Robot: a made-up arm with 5 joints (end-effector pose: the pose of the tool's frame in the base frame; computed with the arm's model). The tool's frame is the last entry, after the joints. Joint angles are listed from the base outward.
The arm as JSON. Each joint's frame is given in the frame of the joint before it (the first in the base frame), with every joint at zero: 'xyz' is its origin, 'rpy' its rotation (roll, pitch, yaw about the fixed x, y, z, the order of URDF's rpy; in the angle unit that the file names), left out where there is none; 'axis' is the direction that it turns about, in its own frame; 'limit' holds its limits. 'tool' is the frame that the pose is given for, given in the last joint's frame.
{
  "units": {
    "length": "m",
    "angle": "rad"
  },
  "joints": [
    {
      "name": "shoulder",
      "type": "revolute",
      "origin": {
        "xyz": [
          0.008,
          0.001,
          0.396
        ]
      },
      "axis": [
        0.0,
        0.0,
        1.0
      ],
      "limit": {
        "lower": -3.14,
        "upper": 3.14
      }
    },
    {
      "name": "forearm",
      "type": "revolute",
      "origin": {
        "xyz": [
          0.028,
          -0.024,
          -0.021
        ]
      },
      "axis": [
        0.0,
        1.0,
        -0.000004
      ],
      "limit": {
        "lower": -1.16,
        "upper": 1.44
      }
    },
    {
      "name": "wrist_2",
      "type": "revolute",
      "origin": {
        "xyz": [
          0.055,
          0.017,
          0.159
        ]
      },
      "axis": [
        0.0,
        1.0,
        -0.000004
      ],
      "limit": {
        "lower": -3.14,
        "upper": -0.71
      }
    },
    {
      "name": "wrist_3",
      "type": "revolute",
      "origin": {
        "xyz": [
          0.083,
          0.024,
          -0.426
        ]
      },
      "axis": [
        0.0,
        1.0,
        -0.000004
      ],
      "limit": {
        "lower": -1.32,
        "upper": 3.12
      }
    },
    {
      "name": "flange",
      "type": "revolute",
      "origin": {
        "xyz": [
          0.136,
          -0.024,
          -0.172
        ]
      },
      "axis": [
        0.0,
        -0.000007,
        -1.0
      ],
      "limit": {
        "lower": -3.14,
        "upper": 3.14
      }
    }
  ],
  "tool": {
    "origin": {
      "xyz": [
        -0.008,
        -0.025,
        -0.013
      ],
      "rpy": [
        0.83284,
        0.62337,
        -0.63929
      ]
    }
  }
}
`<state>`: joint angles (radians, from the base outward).
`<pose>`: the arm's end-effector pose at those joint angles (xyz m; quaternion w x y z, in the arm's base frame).
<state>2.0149 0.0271 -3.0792 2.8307 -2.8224</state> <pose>-0.1041 0.2035 0.8169 0.2951 0.4280 -0.0930 -0.8491</pose>
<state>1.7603 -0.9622 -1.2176 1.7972 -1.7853</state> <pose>-0.0675 0.4451 0.7117 0.2499 -0.1566 0.2570 0.9203</pose>
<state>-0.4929 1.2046 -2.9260 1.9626 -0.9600</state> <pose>0.6187 -0.3587 0.3106 0.8011 0.4325 0.3466 -0.2262</pose>
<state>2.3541 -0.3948 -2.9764 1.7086 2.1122</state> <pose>-0.0103 0.0013 1.0740 0.2283 0.5726 0.7198 -0.3192</pose>
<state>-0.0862 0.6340 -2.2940 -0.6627 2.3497</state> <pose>0.6410 -0.0374 0.8079 0.3579 -0.9231 0.1316 0.0505</pose>
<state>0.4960 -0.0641 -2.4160 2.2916 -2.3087</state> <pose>0.4112 0.2236 0.7726 0.5575 -0.1025 0.3948 0.7231</pose>
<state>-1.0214 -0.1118 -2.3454 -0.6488 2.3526</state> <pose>0.1016 -0.1207 1.1110 0.1744 -0.7955 0.3860 -0.4333</pose>
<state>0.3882 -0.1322 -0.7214 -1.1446 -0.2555</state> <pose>0.5294 0.1784 0.5216 0.5677 0.5802 -0.4867 0.3227</pose>
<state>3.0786 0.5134 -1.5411 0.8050 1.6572</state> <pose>-0.7023 0.0427 0.1817 0.8000 0.2775 0.4965 0.1910</pose>
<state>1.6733 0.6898 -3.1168 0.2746 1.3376</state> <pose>-0.0364 0.4813 1.0322 0.0095 0.9148 0.4024 0.0330</pose>
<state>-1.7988 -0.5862 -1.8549 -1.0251 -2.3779</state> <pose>0.0163 0.0122 1.0417 0.1781 -0.9299 0.0055 -0.3218</pose>
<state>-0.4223 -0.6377 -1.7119 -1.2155 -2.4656</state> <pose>0.0133 0.0068 0.9976 0.3014 -0.7390 -0.5741 -0.1830</pose>
